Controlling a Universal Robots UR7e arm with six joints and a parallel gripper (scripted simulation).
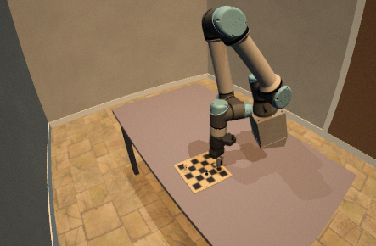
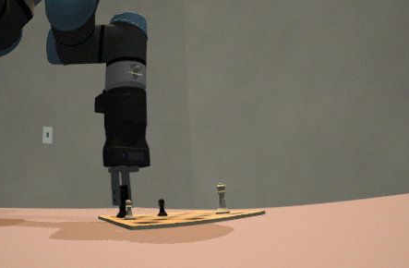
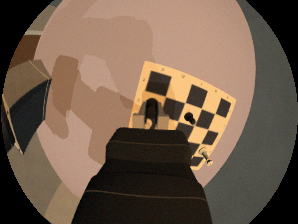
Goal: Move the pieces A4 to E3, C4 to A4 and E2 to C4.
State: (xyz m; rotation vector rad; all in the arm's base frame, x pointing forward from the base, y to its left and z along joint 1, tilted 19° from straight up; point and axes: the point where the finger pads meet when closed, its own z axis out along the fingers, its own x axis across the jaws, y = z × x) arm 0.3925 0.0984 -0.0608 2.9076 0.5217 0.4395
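The white pawn lies 4 cm to the right of my hand and 3 cm below it. The rest, counted from my hand: chessboard 8 cm ahead, 3 cm to the right, 4 cm below; tall black piece 1 cm below; black pawn 7 cm ahead, 1 cm to the left, 3 cm below.
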